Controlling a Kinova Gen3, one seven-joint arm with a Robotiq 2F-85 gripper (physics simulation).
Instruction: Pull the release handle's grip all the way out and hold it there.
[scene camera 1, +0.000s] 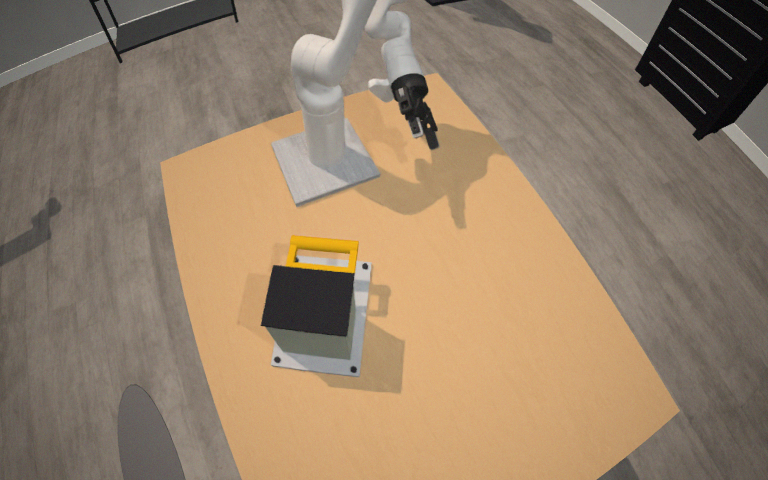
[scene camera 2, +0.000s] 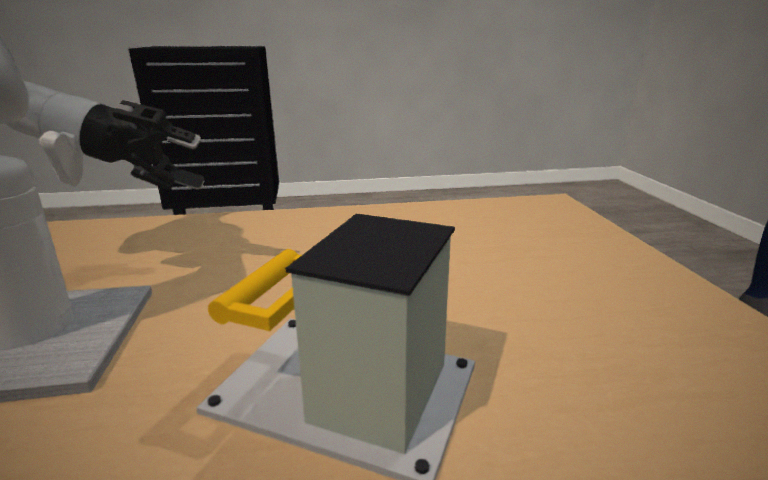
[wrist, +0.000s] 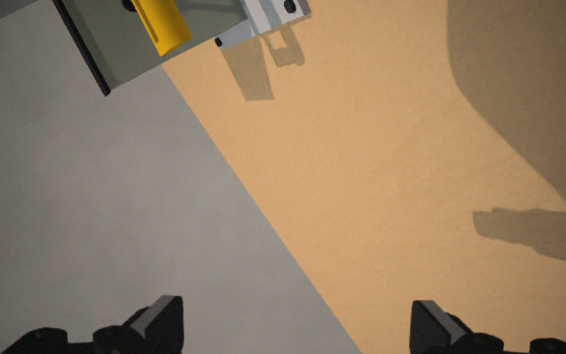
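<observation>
A yellow release handle's grip sticks out from the side of a grey-green box that faces the robot's base. The box has a black top and stands on a light grey plate with black bolts. My gripper is open and empty. It is in the air above the table, well apart from the grip, on the right of the robot's base in scene camera 1.
The robot's base plate is on the wooden table, near the grip. A black drawer cabinet stands on the floor beyond the table. A black-framed rack stands at the back left.
</observation>
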